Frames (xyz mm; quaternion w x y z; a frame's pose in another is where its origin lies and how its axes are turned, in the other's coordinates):
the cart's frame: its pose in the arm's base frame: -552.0 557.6 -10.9 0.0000 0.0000 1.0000 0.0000
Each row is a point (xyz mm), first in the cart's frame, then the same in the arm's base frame.
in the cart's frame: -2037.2 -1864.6 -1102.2
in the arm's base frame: 1485.2 -1307.0 1091.3
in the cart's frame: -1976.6 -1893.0 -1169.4
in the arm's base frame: 1424.6 -1335.4 1158.5
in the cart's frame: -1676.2 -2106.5 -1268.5
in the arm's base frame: 1124.2 -1548.9 1257.6
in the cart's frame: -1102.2 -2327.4 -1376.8
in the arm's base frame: 550.2 -1769.8 1365.9
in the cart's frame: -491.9 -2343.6 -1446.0
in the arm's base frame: -60.1 -1786.0 1435.1
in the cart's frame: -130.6 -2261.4 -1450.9
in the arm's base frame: -421.4 -1703.8 1440.0
